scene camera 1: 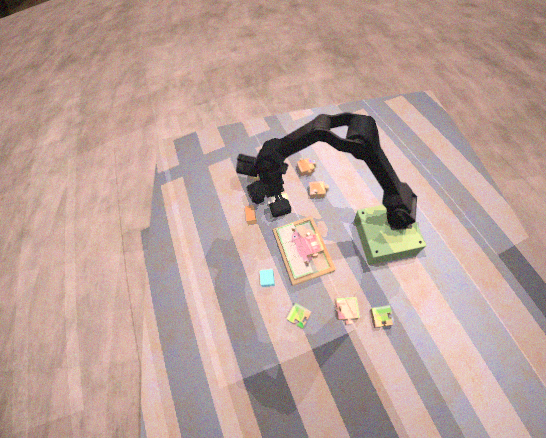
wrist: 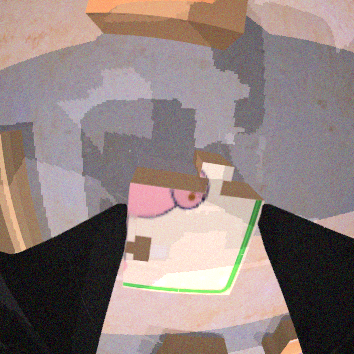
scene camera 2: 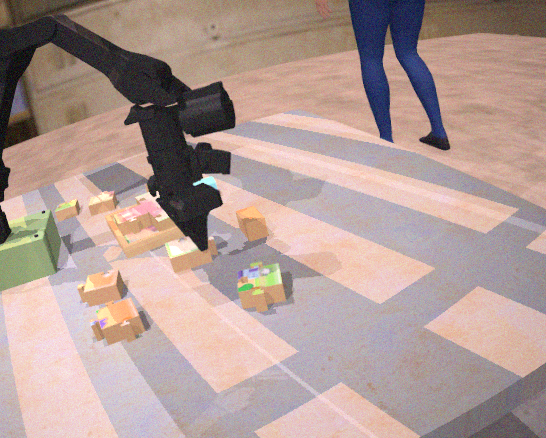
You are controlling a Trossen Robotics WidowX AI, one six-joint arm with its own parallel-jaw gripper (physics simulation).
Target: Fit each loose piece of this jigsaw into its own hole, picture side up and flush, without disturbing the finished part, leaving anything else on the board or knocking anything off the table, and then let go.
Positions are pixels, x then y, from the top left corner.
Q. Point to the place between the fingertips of my gripper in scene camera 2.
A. At 197, 243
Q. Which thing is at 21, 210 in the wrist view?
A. A wooden jigsaw board.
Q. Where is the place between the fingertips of my gripper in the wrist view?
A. At 194, 214
